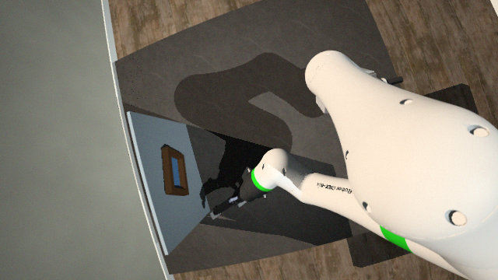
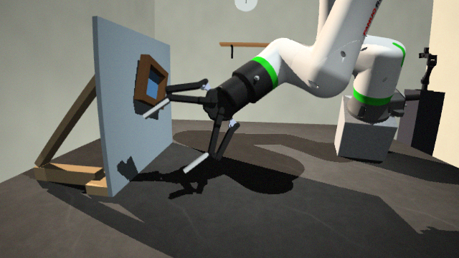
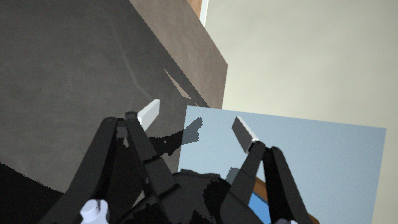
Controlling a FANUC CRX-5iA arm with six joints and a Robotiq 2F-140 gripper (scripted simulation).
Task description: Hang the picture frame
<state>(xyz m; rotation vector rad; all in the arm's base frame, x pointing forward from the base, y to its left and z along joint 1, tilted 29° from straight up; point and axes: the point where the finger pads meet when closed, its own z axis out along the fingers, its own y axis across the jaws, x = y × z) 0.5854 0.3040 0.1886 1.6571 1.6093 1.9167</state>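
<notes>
My hand is 210 mm to the left of the picture frame, 140 mm short of it and 120 mm below it. The rest, counted from my hand: pale blue wall panel: 200 mm to the right, 160 mm ahead, 70 mm above.
</notes>
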